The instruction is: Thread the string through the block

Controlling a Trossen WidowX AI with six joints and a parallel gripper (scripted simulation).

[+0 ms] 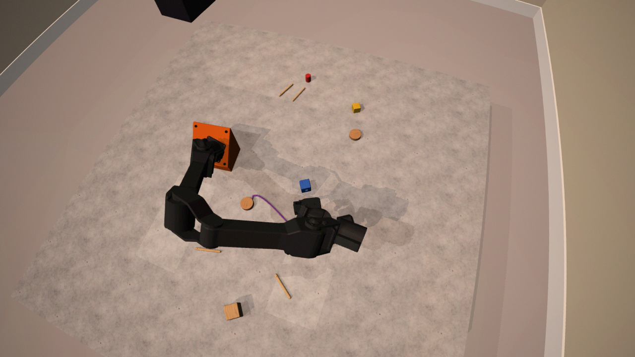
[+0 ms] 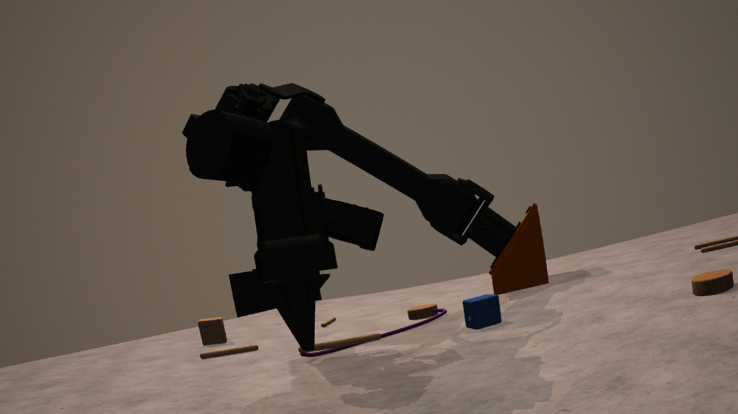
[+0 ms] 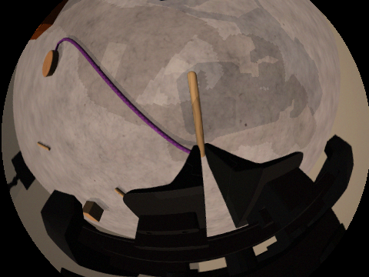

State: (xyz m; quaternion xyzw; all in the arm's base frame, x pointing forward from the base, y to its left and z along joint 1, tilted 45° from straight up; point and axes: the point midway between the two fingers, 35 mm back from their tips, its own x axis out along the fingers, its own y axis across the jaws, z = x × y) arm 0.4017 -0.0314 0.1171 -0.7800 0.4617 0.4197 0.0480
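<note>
The blue block is 14 cm to the left of my gripper tip and 11 cm behind it. The rest, counted from my gripper tip: thin wooden stick: 1 cm to the left, 1 cm behind; then wooden cube: 27 cm to the right, 12 cm behind; then round wooden button: 24 cm behind, 1 cm to the left, 1 cm below.
</note>
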